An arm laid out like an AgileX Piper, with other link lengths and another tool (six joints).
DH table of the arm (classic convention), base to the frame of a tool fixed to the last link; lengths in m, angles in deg. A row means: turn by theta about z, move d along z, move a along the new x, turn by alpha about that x. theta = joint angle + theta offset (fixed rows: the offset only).
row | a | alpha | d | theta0
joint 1 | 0 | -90 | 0.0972 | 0
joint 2 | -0.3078 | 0 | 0 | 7.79
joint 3 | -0.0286 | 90 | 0 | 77.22
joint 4 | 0 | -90 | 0.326 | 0
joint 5 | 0 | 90 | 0 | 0
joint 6 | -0.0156 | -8.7 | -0.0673 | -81.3
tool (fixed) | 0 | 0 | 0.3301 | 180
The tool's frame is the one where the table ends.
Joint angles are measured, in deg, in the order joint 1, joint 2, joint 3, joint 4, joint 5, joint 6. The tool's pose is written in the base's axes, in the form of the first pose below.
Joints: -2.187 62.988 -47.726 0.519 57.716 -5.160
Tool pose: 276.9 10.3 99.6 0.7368 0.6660 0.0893 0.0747
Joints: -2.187 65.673 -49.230 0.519 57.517 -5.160
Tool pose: 285.5 10.0 96.5 0.7376 0.6666 0.0832 0.0688
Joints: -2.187 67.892 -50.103 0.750 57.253 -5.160
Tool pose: 291.2 10.7 91.2 0.7388 0.6667 0.0778 0.0608
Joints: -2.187 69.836 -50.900 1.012 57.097 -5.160
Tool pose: 296.0 11.7 86.6 0.7399 0.6666 0.0731 0.0533
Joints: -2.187 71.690 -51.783 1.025 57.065 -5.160
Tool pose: 300.6 11.6 82.5 0.7405 0.6669 0.0673 0.0475
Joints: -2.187 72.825 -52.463 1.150 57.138 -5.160
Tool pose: 303.7 12.0 80.7 0.7411 0.6669 0.0648 0.0436
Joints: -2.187 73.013 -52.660 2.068 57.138 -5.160
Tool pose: 305.0 15.8 81.3 0.7428 0.6647 0.0701 0.0383
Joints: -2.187 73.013 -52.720 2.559 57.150 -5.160
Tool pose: 305.5 17.9 81.9 0.7436 0.6636 0.0732 0.0357
